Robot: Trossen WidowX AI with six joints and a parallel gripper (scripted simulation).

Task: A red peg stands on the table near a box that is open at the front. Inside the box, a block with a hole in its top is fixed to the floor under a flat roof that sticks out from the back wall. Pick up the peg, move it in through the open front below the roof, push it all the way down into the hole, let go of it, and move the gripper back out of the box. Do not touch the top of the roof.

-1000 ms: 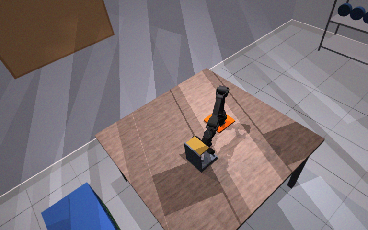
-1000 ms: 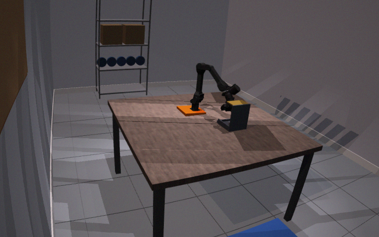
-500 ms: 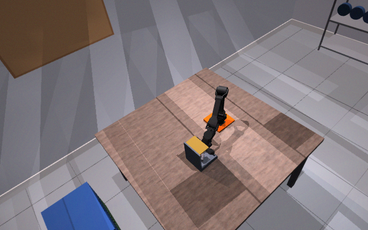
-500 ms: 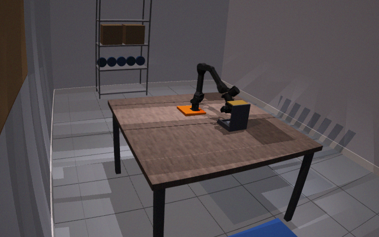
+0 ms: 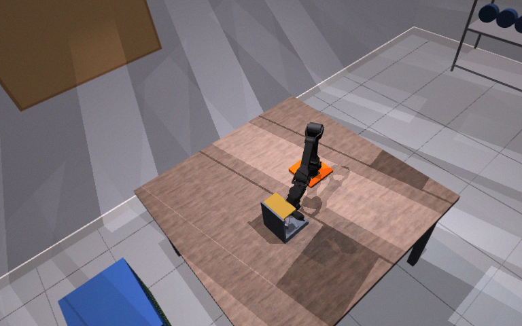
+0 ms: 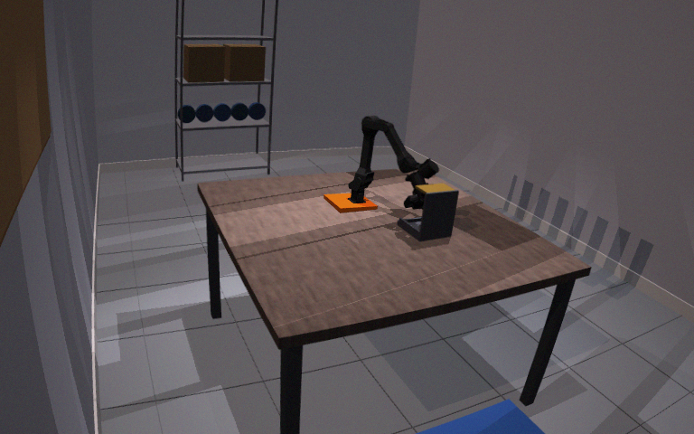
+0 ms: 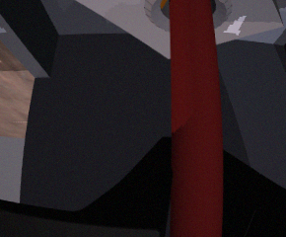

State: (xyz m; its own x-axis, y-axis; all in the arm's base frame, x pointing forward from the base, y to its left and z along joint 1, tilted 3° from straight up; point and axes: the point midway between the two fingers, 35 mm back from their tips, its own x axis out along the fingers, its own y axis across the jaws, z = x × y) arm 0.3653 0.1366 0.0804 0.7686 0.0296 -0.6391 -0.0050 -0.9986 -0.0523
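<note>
Now: the red peg 30 mm behind my gripper tip and 10 mm below it. The rest, counted from my gripper tip: yellow roof 10 mm behind, 120 mm above.
</note>
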